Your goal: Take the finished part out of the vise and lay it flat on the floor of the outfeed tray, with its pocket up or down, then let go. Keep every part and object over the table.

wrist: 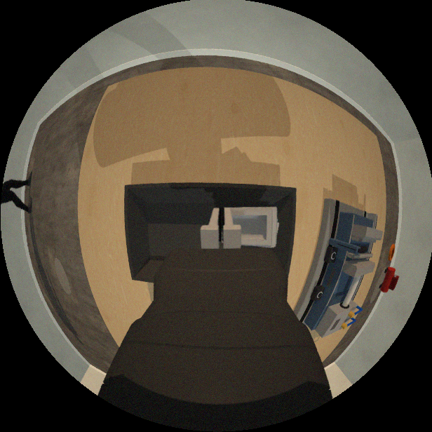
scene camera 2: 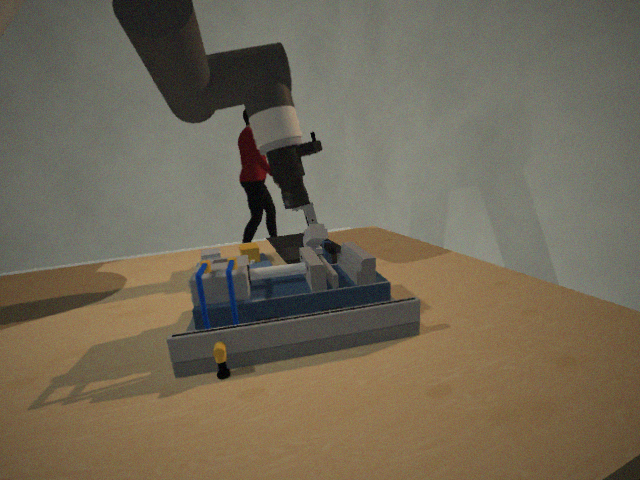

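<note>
The finished part (scene camera 2: 316, 235) (wrist: 273, 227) is a pale grey block. In the wrist view it is inside the dark outfeed tray (scene camera 2: 284, 240) (wrist: 134, 235), towards its right side, pocket facing the camera. In scene camera 2 it stands out above the tray's far rim line; whether it lies flat I cannot tell. My gripper (scene camera 2: 312, 220) (wrist: 221, 217) points down into the tray at the part's left edge. Its fingers are together, with no object visible between them. The blue vise (scene camera 2: 310, 300) (wrist: 332, 280) holds no such block in its jaws.
The vise stands on the table beside the tray, to the right in the wrist view, with a grey strip (scene camera 2: 294, 333) along one side. A yellow block (scene camera 2: 249, 251) shows behind the vise in scene camera 2. A person in red (scene camera 2: 251, 157) stands beyond the table.
</note>
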